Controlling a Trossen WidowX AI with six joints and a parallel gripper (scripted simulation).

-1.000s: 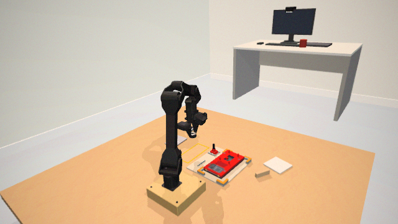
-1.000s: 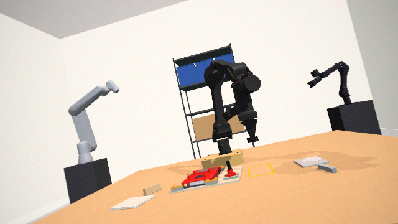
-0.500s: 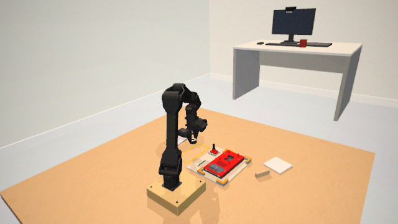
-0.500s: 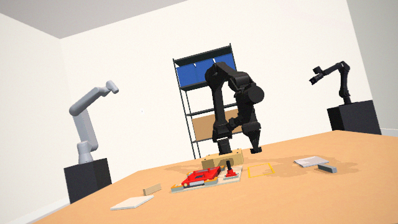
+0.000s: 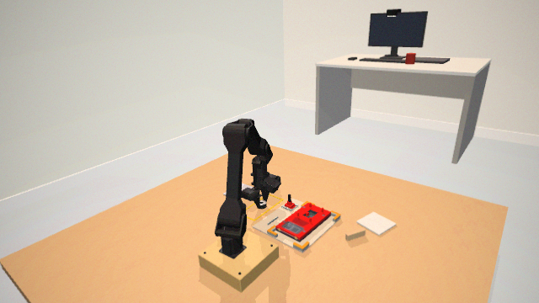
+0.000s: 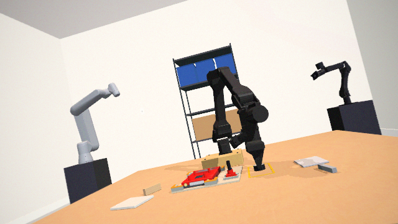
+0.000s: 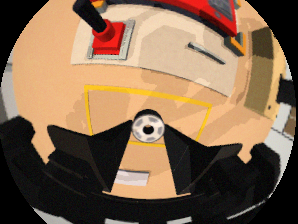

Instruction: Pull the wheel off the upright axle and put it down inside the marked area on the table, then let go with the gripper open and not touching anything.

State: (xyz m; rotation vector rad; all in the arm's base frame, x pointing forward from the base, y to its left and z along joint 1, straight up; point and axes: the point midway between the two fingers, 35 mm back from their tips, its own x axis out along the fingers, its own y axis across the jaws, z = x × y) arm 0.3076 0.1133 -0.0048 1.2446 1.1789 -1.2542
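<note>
The black wheel lies right at my gripper tip. Round my gripper tip: small block: 10 mm ahead, 390 mm to the right; then upright axle: 50 mm ahead, 100 mm to the right, 30 mm above; then white plate: 130 mm ahead, 430 mm to the right.
</note>
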